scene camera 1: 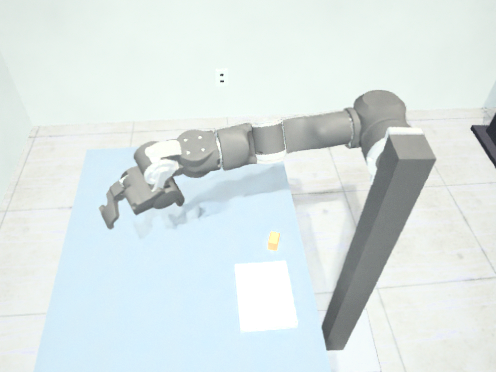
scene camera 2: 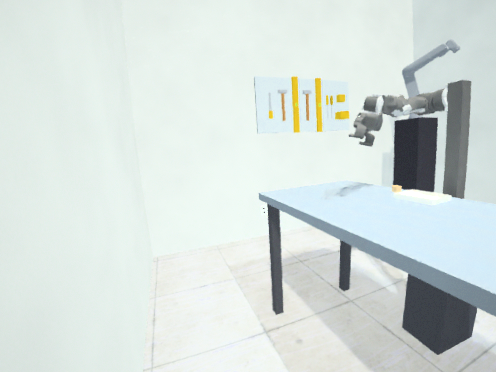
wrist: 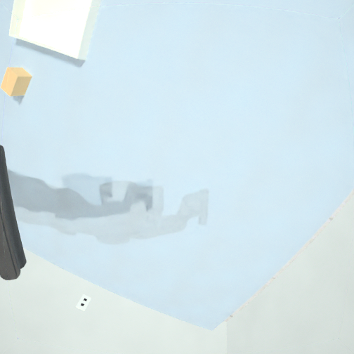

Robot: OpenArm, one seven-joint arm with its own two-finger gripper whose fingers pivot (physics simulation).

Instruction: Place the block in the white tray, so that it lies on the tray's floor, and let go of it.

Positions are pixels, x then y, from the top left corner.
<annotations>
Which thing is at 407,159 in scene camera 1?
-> A dark grey post.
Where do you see a white tray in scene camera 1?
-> At 265,302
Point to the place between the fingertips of my gripper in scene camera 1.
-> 141,207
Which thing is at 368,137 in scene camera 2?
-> My gripper.
</annotations>
